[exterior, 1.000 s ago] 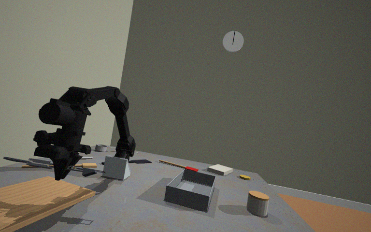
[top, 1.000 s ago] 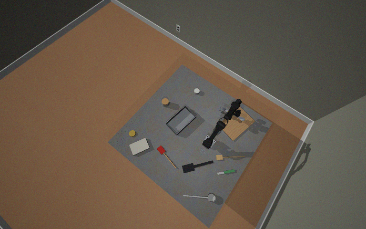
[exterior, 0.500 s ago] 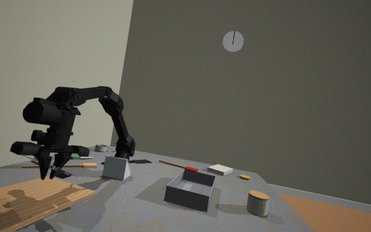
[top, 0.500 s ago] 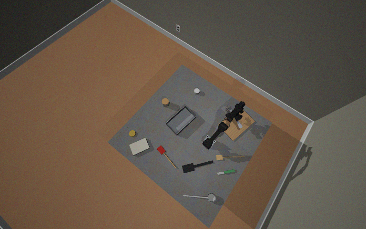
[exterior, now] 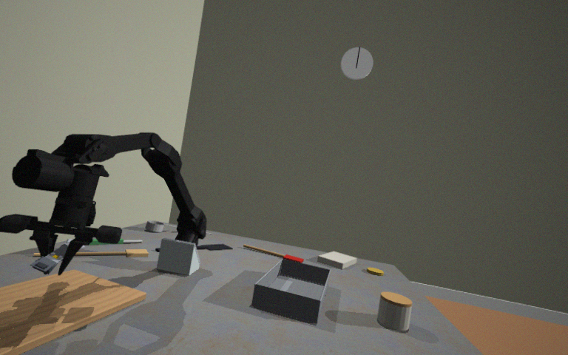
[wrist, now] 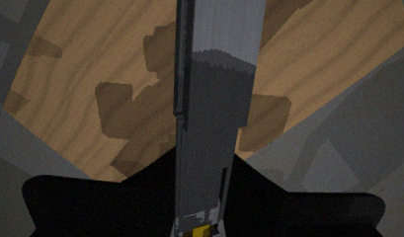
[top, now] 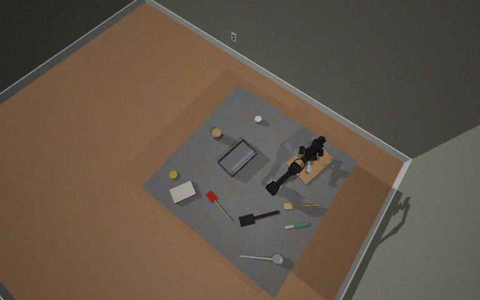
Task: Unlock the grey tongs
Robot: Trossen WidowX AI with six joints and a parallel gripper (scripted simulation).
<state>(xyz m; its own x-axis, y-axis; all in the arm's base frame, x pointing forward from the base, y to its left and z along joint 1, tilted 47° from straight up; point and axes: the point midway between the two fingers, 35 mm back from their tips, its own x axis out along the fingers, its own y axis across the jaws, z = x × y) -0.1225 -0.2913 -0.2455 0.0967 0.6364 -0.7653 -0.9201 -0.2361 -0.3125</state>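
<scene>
Right now the yellow lock piece is 10 mm ahead of my gripper tip, 20 mm to the right of it and 40 mm above it. Round my gripper tip: roasting tin (500 mm ahead, 320 mm to the left, 60 mm below); then wooden board (40 mm behind, 10 mm to the left, 80 mm below); then black spatula (110 mm ahead, 660 mm to the left, 80 mm below).
</scene>
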